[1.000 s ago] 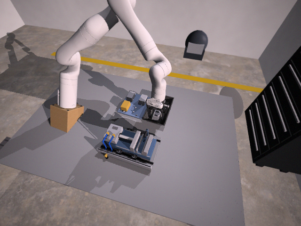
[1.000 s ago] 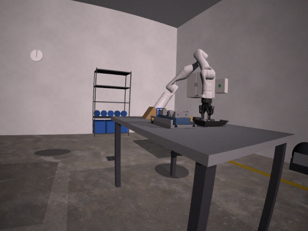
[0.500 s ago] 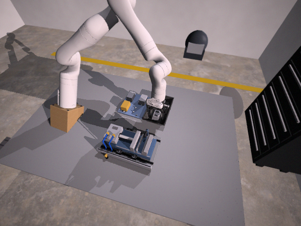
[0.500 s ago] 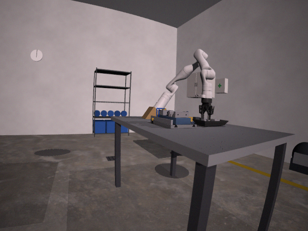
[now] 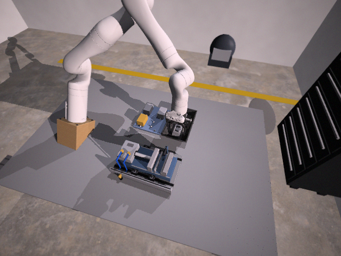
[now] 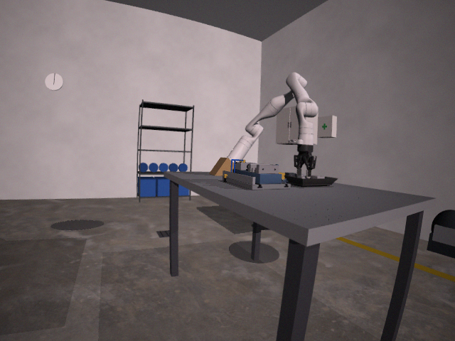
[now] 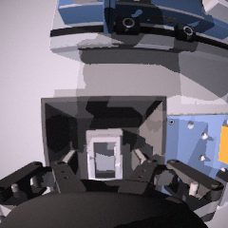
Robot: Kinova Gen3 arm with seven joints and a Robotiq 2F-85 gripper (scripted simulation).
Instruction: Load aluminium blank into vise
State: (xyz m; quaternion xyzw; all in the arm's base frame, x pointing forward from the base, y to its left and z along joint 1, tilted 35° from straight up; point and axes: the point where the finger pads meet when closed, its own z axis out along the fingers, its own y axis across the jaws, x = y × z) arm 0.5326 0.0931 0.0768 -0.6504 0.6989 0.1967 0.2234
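My gripper is now 210 mm past the brass blank, 20 mm to the right of it and 30 mm above it. Also, from my hand: vise rail 90 mm behind, 320 mm to the right, 20 mm below; then hose block 180 mm behind, 220 mm to the right, 20 mm above; then vise 90 mm behind, 220 mm to the right, 20 mm below.
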